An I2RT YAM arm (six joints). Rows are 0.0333 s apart.
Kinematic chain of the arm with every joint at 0, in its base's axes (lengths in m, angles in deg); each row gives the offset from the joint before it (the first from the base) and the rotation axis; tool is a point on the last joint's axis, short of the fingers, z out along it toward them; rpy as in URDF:
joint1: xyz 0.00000 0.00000 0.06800 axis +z
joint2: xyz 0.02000 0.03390 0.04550 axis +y
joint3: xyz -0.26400 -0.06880 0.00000 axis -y
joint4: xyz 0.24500 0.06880 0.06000 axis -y
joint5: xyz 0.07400 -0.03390 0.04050 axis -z
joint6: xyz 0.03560 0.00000 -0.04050 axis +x
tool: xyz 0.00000 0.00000 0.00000 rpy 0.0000 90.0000 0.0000
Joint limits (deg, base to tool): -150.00..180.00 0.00..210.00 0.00..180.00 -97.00..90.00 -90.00..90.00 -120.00..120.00
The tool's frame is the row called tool.
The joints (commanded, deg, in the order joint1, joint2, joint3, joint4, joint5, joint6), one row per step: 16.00 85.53 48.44 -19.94 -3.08 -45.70; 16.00 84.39 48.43 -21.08 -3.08 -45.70; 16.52 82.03 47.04 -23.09 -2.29 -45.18; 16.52 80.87 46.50 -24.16 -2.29 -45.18; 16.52 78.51 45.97 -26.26 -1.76 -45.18; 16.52 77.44 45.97 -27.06 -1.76 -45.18; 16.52 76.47 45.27 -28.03 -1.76 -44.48; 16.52 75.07 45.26 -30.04 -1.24 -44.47; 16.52 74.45 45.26 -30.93 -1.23 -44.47; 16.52 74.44 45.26 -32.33 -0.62 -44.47; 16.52 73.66 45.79 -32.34 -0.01 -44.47; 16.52 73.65 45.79 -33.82 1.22 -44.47; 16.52 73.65 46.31 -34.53 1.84 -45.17; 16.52 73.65 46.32 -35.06 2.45 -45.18; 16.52 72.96 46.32 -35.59 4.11 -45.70
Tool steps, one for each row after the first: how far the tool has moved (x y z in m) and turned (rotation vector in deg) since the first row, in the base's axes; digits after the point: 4 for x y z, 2 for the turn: -0.0032 -0.0009 0.0041 0.00 0.01 0.00; -0.0142 -0.0020 0.0057 -0.67 0.92 -0.34; -0.0191 -0.0034 0.0070 -0.80 1.35 -0.34; -0.0270 -0.0061 0.0124 -1.31 1.48 -0.62; -0.0298 -0.0070 0.0161 -1.23 1.23 -0.62; -0.0348 -0.0084 0.0155 -1.09 2.03 -1.21; -0.0400 -0.0103 0.0192 -1.69 2.49 -1.49; -0.0423 -0.0110 0.0208 -1.78 2.75 -1.49; -0.0445 -0.0120 0.0195 -2.69 3.92 -1.79; -0.0442 -0.0123 0.0253 -2.80 2.53 -2.13; -0.0463 -0.0138 0.0240 -4.26 3.62 -2.73; -0.0460 -0.0141 0.0261 -5.17 3.54 -2.44; -0.0468 -0.0147 0.0257 -5.83 3.88 -2.72; -0.0485 -0.0163 0.0279 -7.41 3.25 -3.12
